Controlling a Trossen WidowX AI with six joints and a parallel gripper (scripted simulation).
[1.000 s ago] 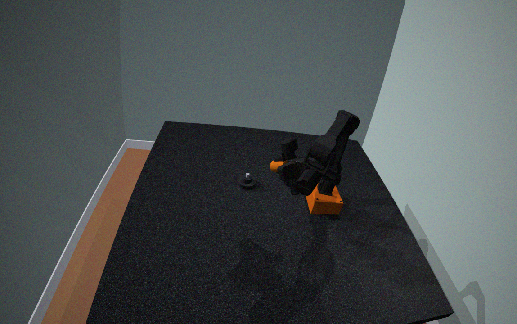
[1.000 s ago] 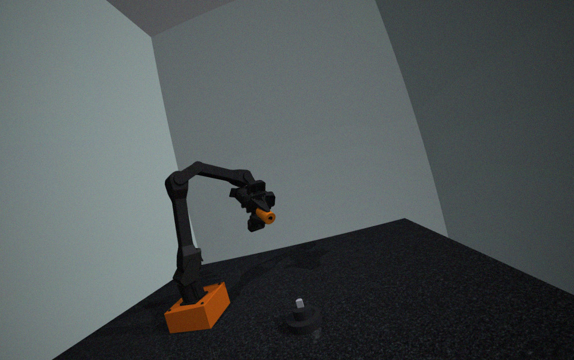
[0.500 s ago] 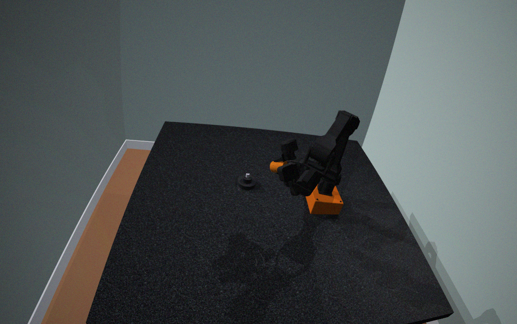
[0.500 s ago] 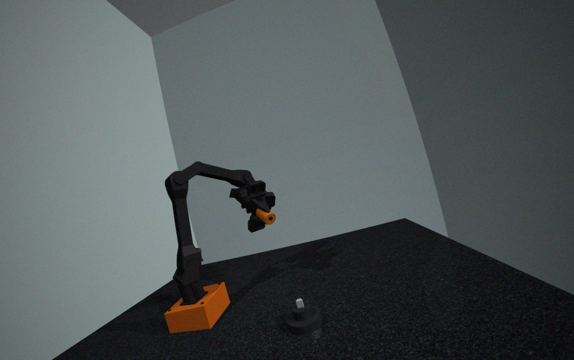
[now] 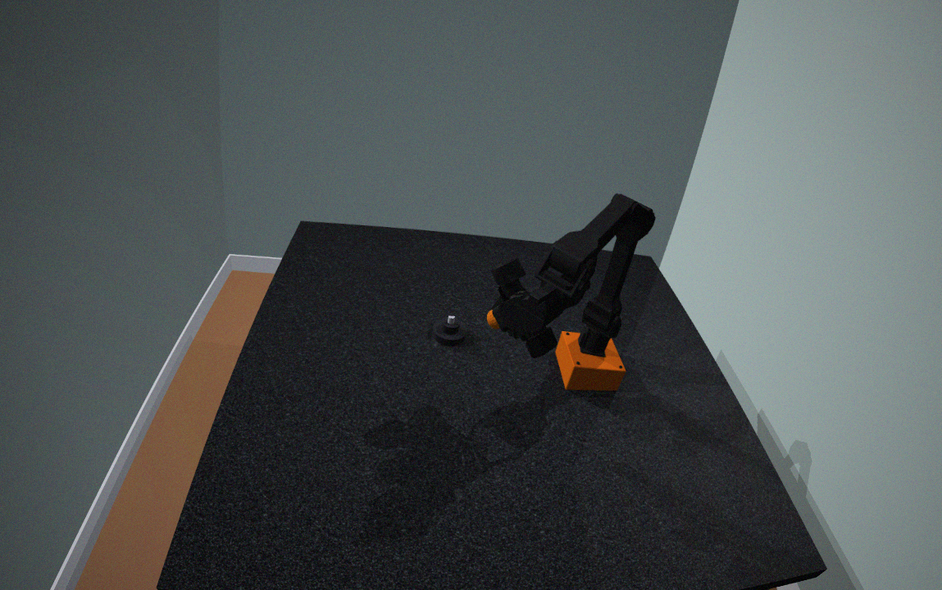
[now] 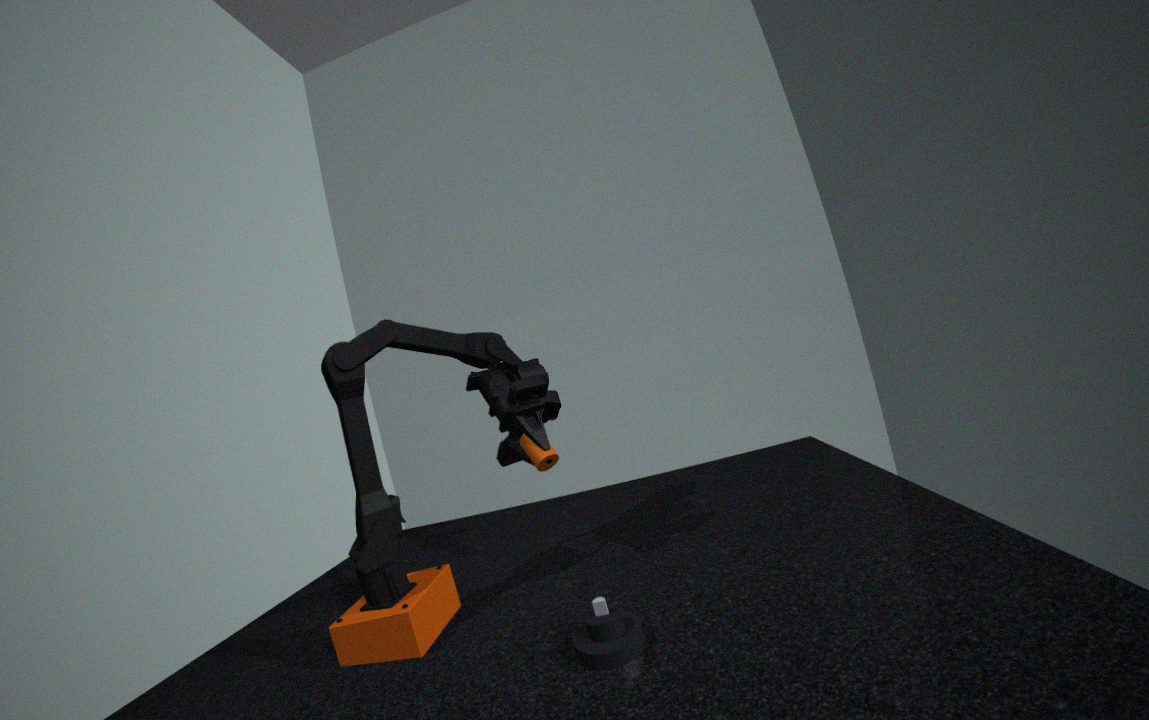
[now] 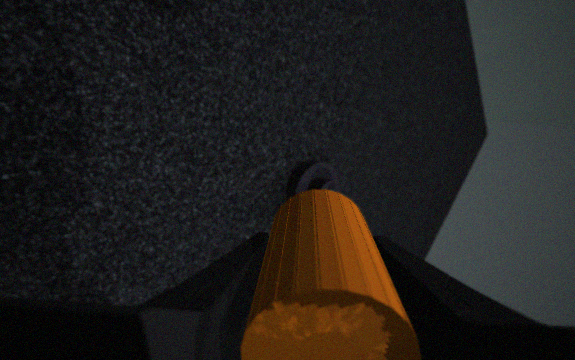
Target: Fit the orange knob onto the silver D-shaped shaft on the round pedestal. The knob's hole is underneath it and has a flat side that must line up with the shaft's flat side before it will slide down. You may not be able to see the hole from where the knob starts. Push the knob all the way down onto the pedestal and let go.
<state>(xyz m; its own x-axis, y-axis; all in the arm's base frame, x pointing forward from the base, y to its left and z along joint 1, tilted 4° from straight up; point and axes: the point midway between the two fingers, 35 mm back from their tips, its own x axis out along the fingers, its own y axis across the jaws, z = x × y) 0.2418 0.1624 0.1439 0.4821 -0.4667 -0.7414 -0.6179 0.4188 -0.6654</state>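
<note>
My gripper tip is 30 mm below the orange knob, 20 mm past it and 10 mm to the right of it. The rest, counted from my gripper tip: dark round pedestal 180 mm to the right, 180 mm below, 100 mm ahead.
</note>
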